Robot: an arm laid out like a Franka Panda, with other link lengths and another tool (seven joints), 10 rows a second.
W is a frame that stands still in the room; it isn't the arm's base.
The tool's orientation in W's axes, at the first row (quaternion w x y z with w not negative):
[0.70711, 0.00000, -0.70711, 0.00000]
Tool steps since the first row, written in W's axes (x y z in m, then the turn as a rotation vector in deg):
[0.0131, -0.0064, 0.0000, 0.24, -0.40, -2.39]
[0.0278, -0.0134, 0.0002, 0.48, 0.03, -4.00]
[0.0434, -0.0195, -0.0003, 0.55, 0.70, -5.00]
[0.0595, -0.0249, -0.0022, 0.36, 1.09, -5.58]
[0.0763, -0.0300, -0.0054, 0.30, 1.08, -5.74]
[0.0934, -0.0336, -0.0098, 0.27, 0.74, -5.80]
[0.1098, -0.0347, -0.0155, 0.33, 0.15, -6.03]
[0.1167, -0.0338, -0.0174, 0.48, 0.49, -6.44]
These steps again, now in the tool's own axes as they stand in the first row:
[0.0000, -0.0064, -0.0131, -2.39, -0.40, -0.24]
[0.0002, -0.0134, -0.0278, -4.00, 0.03, -0.48]
[-0.0003, -0.0195, -0.0434, -5.00, 0.70, -0.55]
[-0.0022, -0.0249, -0.0595, -5.58, 1.09, -0.36]
[-0.0054, -0.0300, -0.0763, -5.74, 1.08, -0.30]
[-0.0098, -0.0336, -0.0934, -5.80, 0.74, -0.27]
[-0.0155, -0.0347, -0.1098, -6.03, 0.15, -0.33]
[-0.0174, -0.0338, -0.1167, -6.44, 0.49, -0.48]

